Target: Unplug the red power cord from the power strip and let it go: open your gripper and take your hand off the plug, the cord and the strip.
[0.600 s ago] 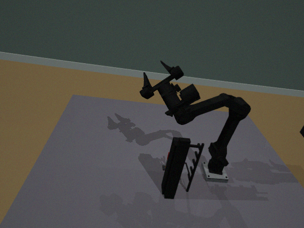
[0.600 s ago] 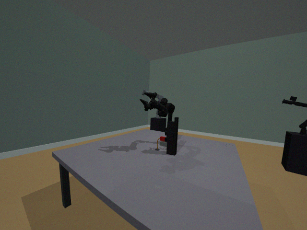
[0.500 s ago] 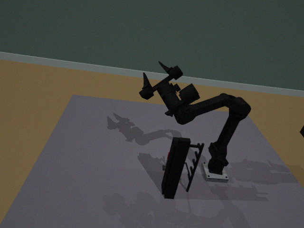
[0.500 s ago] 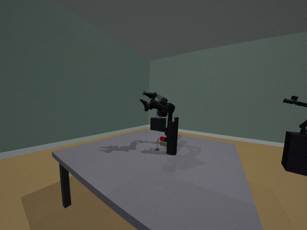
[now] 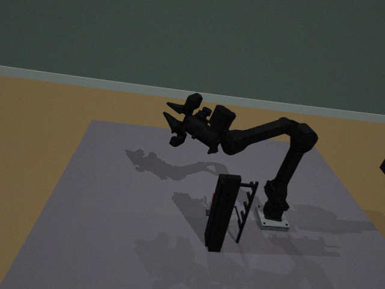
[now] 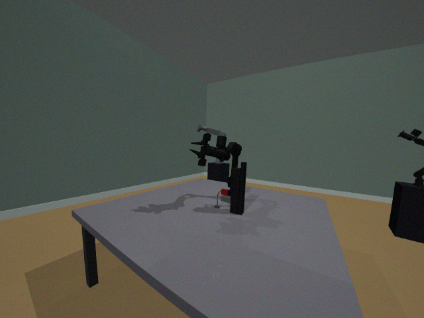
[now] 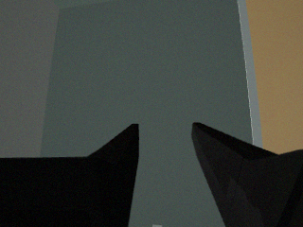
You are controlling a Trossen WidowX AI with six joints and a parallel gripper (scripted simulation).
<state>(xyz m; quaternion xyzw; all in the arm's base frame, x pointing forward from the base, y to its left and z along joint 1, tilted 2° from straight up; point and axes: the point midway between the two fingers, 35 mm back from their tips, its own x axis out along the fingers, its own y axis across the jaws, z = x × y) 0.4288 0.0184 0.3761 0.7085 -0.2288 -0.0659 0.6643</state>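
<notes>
My gripper tip is 28 cm above the red plug, 24 cm past it and 10 cm to the right of it. Round my gripper tip: grey block 40 cm below, 22 cm behind, 3 cm to the left.
</notes>
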